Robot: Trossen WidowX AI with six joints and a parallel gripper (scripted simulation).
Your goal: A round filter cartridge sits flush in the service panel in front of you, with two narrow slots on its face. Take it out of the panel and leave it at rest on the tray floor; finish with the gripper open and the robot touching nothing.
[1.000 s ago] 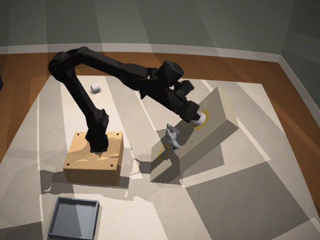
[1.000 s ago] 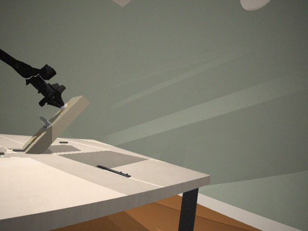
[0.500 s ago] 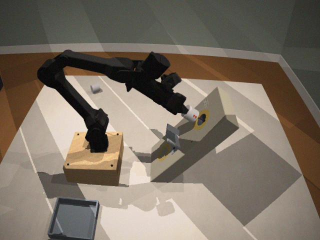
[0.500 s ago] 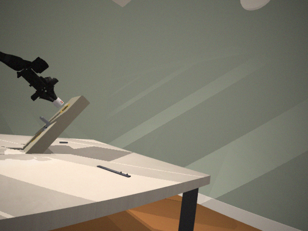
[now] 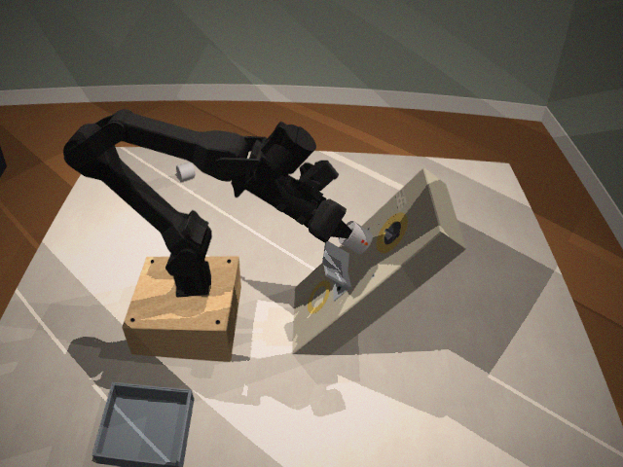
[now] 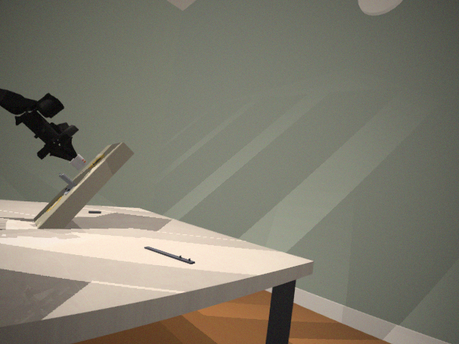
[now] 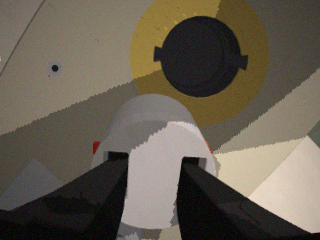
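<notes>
My gripper tip is 1 cm short of the round filter cartridge and 1 cm above it. Round my gripper tip: dark grey tray 38 cm behind, 24 cm to the right, 22 cm below; beige service panel 4 cm ahead, 8 cm below; grey flap 1 cm behind, 9 cm below.
</notes>
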